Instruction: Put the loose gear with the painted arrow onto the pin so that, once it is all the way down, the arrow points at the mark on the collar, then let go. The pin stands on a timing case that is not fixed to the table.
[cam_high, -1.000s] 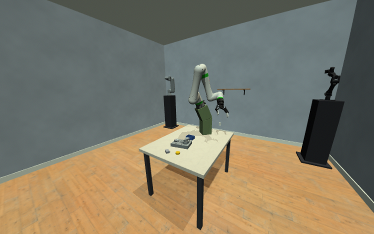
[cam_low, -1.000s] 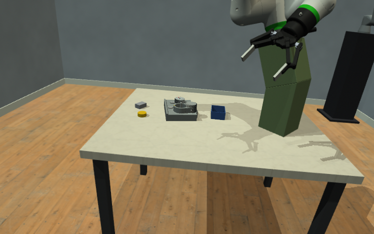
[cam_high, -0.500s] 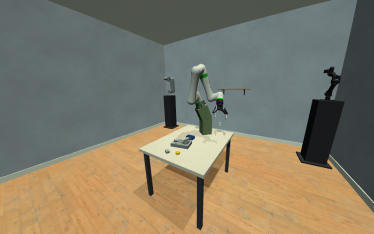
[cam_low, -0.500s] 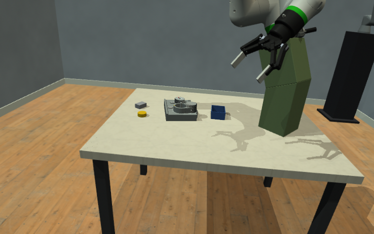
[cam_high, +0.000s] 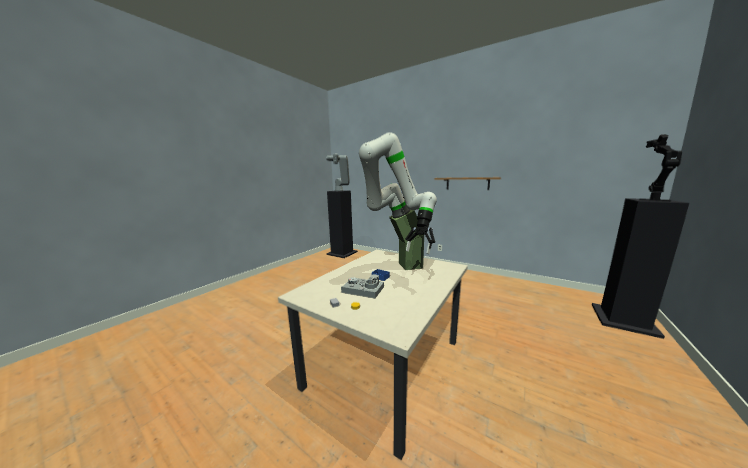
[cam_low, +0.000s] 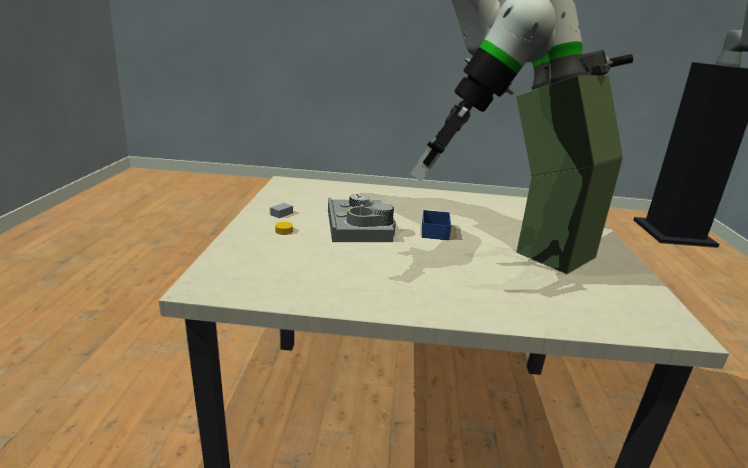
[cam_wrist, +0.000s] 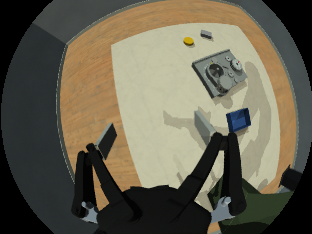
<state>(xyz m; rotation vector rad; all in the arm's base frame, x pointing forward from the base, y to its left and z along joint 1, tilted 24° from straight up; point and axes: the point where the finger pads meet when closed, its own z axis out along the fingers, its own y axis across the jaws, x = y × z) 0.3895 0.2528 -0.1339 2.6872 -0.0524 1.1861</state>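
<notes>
The grey gear lies 40 cm to the right of my hand, 23 cm below it and 16 cm ahead of it. Also, from my hand: blue bin 32 cm to the right, 27 cm below, 8 cm behind; then yellow disc 36 cm ahead, 27 cm below, 24 cm to the right; then thin pin 32 cm to the right, 24 cm below, 17 cm ahead.
</notes>
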